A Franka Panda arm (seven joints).
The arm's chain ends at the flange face. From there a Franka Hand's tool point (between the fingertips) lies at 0.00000 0.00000 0.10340 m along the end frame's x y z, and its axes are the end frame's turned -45 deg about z.
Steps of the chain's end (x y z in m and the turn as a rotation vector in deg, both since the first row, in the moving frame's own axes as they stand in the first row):
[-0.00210 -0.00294 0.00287 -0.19 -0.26 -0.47]
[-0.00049 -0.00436 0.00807 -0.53 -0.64 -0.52]
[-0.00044 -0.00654 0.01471 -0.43 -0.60 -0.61]
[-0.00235 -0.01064 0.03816 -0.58 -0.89 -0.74]
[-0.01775 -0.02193 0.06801 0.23 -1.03 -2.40]
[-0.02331 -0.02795 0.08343 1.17 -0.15 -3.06]
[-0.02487 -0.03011 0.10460 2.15 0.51 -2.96]
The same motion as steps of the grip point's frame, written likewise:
[0.00002 -0.00365 0.00287 0.05 -0.32 -0.47]
[0.00124 -0.00356 0.00806 0.08 -0.83 -0.52]
[0.00300 -0.00515 0.01470 0.12 -0.73 -0.61]
[0.00398 -0.00957 0.03814 0.22 -1.04 -0.74]
[0.00190 -0.02964 0.06799 0.89 -0.57 -2.40]
[0.00454 -0.03796 0.08341 0.93 0.72 -3.06]
[0.00704 -0.04106 0.10452 1.16 1.88 -2.96]

